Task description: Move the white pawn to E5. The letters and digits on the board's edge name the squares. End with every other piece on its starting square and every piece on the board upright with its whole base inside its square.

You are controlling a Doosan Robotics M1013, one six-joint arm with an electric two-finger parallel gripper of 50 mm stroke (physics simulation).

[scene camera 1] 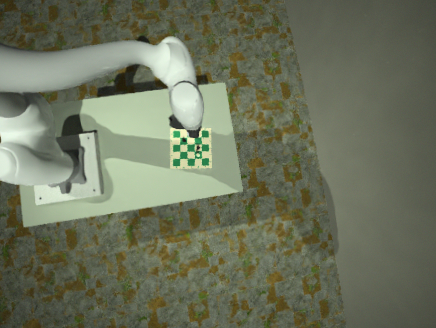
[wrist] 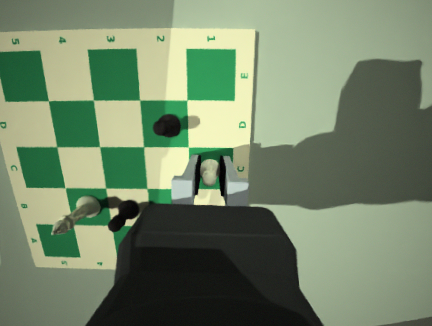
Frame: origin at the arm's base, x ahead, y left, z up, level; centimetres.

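Seen in the pictures: gripper, between the fingertips: (scene camera 1: pixel 190 134) (wrist: pixel 210 167); arm's base, origin of its link: (scene camera 1: pixel 67 167).
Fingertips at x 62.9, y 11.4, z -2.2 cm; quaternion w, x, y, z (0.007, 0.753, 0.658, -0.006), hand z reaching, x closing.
Offsets run from my fingertips to a thing's top centre. "*": to the spot under its first point.
The white pawn {dx +0.2, dy +0.0, dz +3.1 cm} (wrist: pixel 209 171) is upright on C1, between my fingers; the gripper hides it in the scene view. My gripper (wrist: pixel 210 167) (scene camera 1: pixel 194 135) is shut on the white pawn, with one finger on each side of it. No gap shows between the pads and the pawn. Whether its base touches the board is hard to tell. The board (wrist: pixel 247 40) (scene camera 1: pixel 172 167) lies flat. Its E5 square {* dx -8.8, dy -14.4, dz -0.1 cm} (wrist: pixel 22 76) (scene camera 1: pixel 176 162) is green, at the corner diagonally opposite A1, and bears no piece.
A black piece {dx -3.8, dy -3.1, dz +3.1 cm} (wrist: pixel 167 125) (scene camera 1: pixel 184 140) stands on D2. A tall white piece {dx +2.8, dy -11.6, dz +4.3 cm} (wrist: pixel 87 206) (scene camera 1: pixel 198 155) stands on B4, with another black piece {dx +3.4, dy -7.9, dz +3.1 cm} (wrist: pixel 128 209) (scene camera 1: pixel 198 148) beside it on B3. The gripper body hides part of rows A and B in the wrist view.
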